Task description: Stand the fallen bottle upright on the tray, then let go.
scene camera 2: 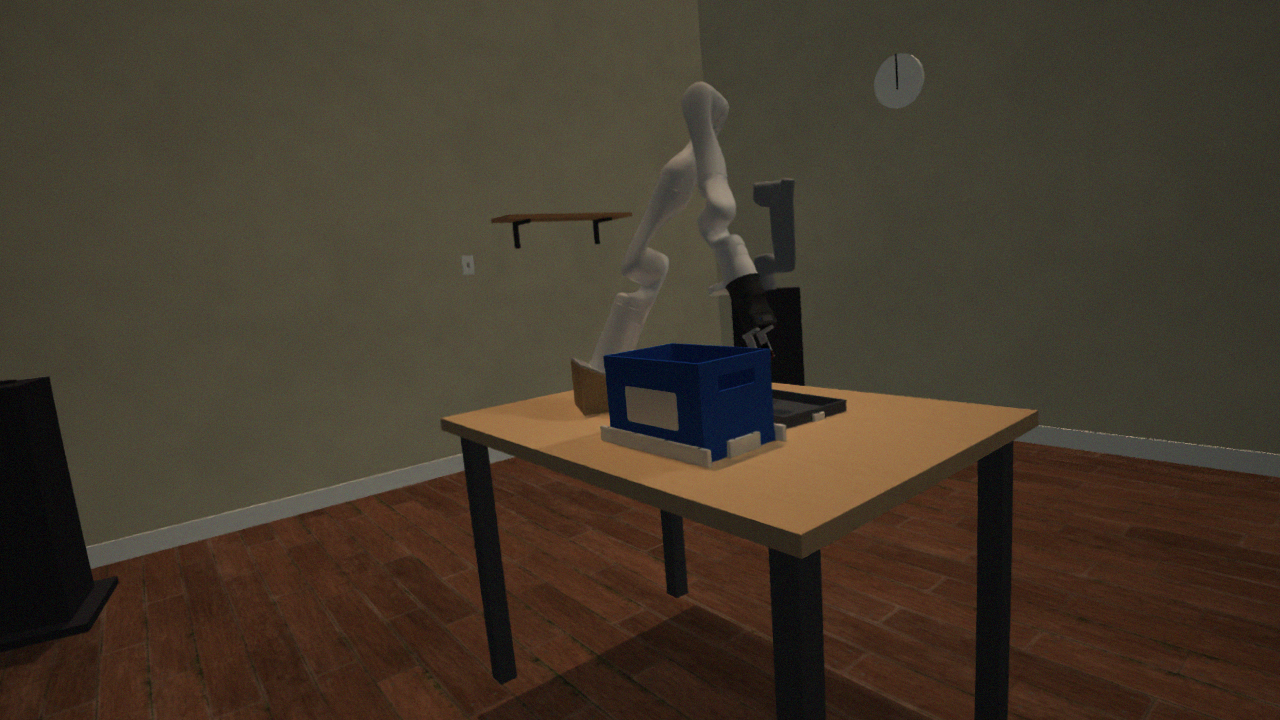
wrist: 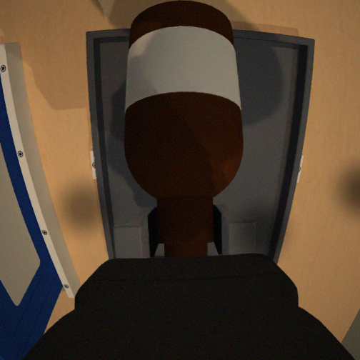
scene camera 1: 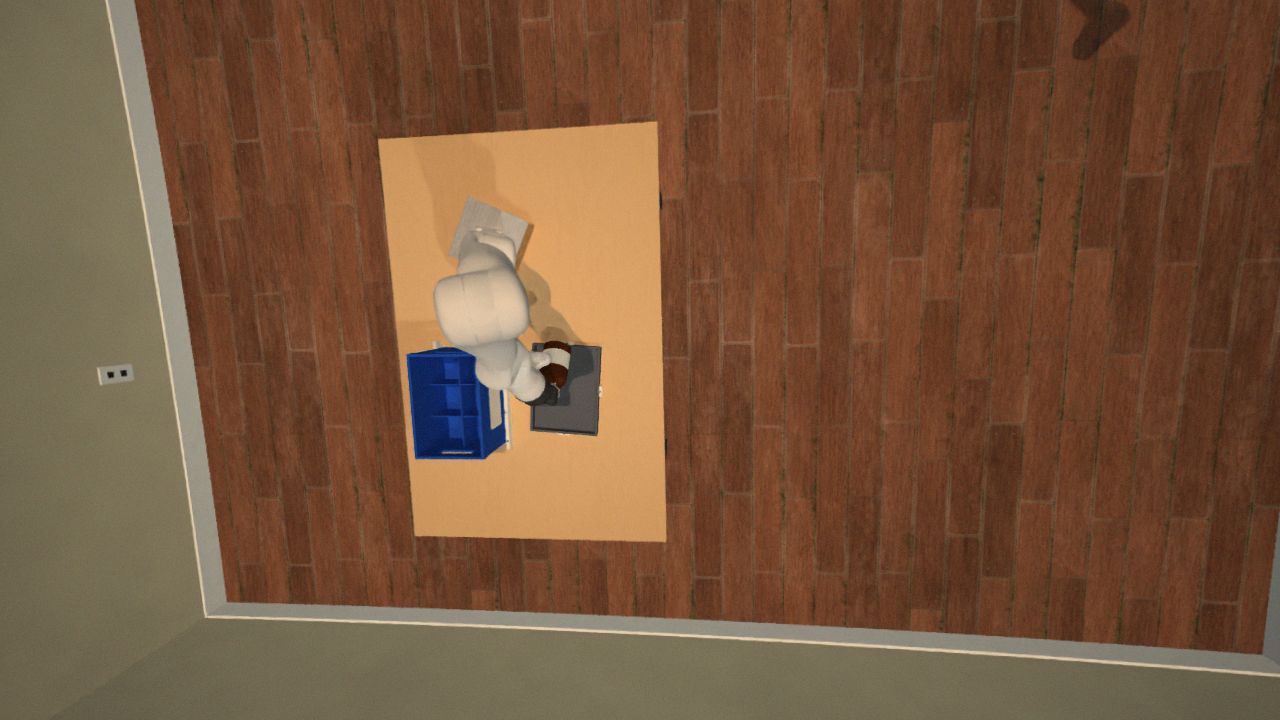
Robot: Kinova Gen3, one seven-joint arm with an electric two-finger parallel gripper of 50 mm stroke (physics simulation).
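Frame: origin at the arm's base, x right, y ahead, z up, level; millimetres.
Where they show: gripper, fingertip midpoint: (scene camera 1: 550,393).
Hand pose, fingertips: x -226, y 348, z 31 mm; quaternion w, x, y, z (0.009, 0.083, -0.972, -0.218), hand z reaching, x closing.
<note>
Each offset is from my fingertips to the top centre of the thing. Level surfaces: height alone.
The brown bottle with a pale label {dx +7, dy -48, dz +26 mm} (scene camera 1: 556,360) (wrist: 182,145) is held by its neck above the grey tray {dx -13, dy +7, dz -95 mm} (scene camera 1: 581,419) (scene camera 2: 816,403) (wrist: 308,100), with its shadow on the tray. Its side shows from above, so it is far from upright. Its base end is toward the tray's upper edge in scene camera 1. My gripper (scene camera 1: 556,386) (scene camera 2: 761,337) (wrist: 185,223) is shut on the neck, raised and tilted over the tray. In scene camera 2 I cannot make out the bottle clearly.
A blue crate with dividers {dx +250, dy +71, dz +55 mm} (scene camera 1: 415,407) (scene camera 2: 744,413) (wrist: 40,291) stands close beside the tray, taller than its rim, with a pale edging strip (scene camera 1: 508,434) (scene camera 2: 657,445) (wrist: 34,200) along its base. The arm's mounting block (scene camera 1: 474,214) (scene camera 2: 587,391) stands on the same wooden table {dz -121 mm} (scene camera 1: 537,501) (scene camera 2: 913,434).
</note>
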